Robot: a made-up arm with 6 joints.
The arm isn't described. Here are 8 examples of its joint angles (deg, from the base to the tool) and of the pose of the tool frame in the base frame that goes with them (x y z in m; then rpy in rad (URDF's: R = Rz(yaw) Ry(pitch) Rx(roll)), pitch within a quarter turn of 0, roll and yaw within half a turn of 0).
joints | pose
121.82 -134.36 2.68 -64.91 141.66 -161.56 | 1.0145 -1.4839 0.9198 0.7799 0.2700 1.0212
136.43 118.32 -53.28 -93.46 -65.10 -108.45 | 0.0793 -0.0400 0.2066 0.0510 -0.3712 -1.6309
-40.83 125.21 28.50 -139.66 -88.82 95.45 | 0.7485 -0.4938 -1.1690 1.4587 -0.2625 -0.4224
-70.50 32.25 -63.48 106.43 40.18 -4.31 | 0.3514 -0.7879 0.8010 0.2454 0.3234 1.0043
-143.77 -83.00 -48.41 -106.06 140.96 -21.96 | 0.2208 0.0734 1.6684 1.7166 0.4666 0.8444
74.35 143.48 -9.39 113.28 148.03 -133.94 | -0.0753 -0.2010 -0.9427 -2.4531 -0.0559 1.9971
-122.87 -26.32 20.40 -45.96 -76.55 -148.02 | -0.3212 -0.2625 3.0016 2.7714 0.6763 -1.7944
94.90 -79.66 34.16 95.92 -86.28 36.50 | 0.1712 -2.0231 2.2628 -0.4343 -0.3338 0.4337
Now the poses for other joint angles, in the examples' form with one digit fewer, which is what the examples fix.
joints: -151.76 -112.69 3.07 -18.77 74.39 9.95
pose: 1.464 0.981 1.520 2.832 0.540 0.379
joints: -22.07 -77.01 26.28 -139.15 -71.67 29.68
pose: -1.308 0.643 2.504 -0.900 -0.218 2.640
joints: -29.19 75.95 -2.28 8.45 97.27 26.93
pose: 1.360 -0.995 0.015 -0.862 -0.465 0.234
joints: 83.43 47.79 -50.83 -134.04 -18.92 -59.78
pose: 0.012 0.725 0.584 0.144 1.156 -1.625
